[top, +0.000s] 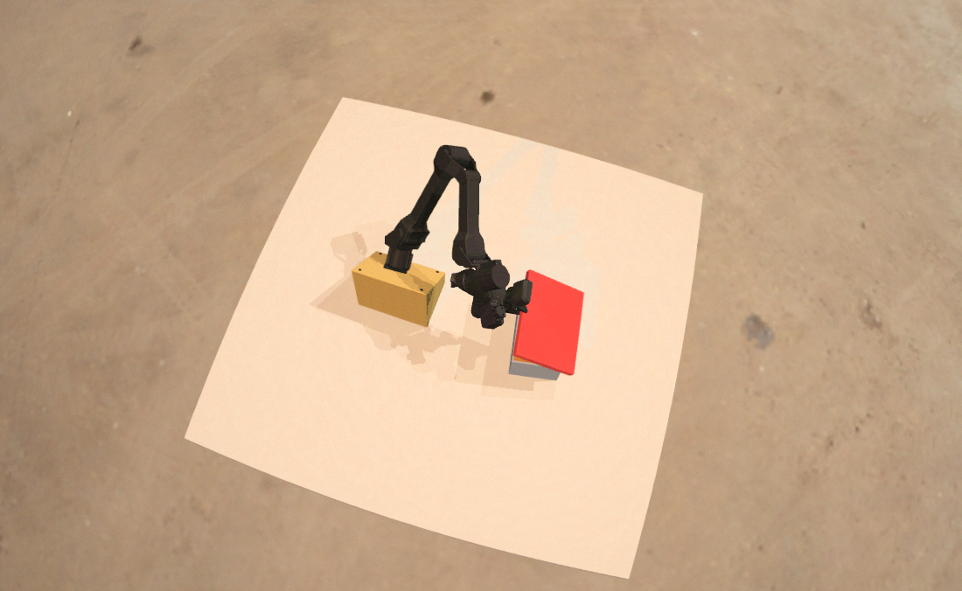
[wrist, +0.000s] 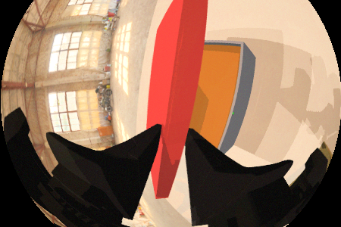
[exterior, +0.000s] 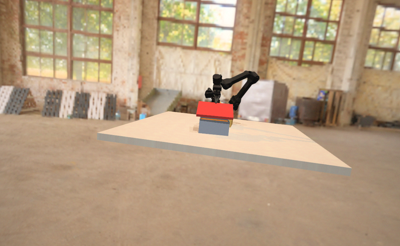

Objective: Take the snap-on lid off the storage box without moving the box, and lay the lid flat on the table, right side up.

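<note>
Now: gripper tip 7 cm short of the red lid and 3 cm above it. Round my gripper tip: grey storage box: 14 cm below, 6 cm ahead.
</note>
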